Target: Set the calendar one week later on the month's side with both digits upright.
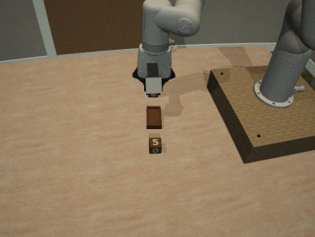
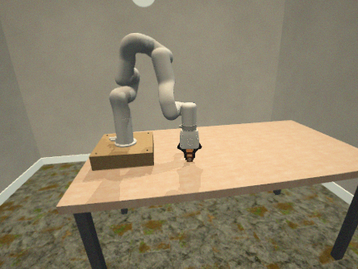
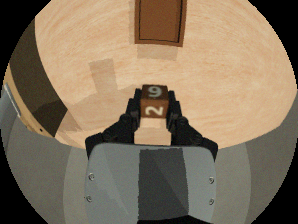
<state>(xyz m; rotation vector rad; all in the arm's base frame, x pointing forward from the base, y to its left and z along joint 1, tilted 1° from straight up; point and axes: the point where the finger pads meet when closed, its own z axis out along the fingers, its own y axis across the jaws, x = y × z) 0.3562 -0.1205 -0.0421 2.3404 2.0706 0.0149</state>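
Now: hand 10 mm above the cube. Also, from my hand: brown tray: 110 mm to the left, 20 mm below, 10 mm ahead.
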